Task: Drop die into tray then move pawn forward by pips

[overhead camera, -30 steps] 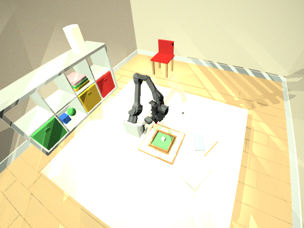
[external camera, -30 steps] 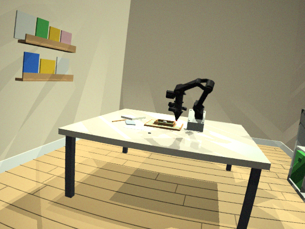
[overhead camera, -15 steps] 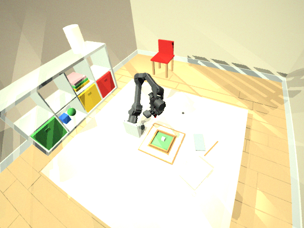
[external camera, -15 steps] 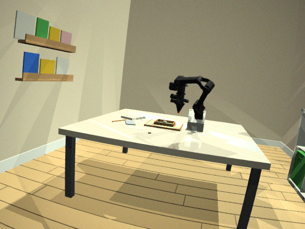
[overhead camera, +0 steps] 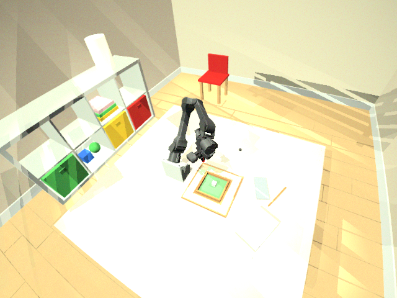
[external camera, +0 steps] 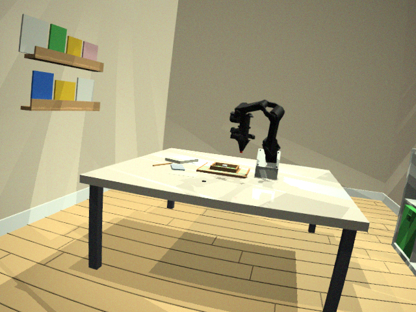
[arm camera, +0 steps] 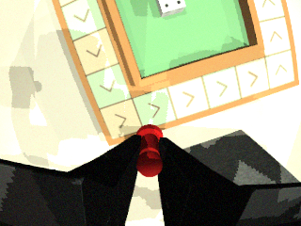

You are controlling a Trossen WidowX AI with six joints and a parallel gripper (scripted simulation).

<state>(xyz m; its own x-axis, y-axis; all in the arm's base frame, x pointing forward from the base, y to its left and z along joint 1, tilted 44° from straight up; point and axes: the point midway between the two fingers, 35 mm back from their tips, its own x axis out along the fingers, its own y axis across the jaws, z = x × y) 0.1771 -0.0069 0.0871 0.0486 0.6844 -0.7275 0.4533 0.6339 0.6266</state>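
The white die is 90 mm ahead of my gripper tip, 60 mm to the right of it and 120 mm below it. Also, from my gripper tip: dice tray 90 mm ahead, 70 mm to the right, 130 mm below; red pawn 10 mm above.
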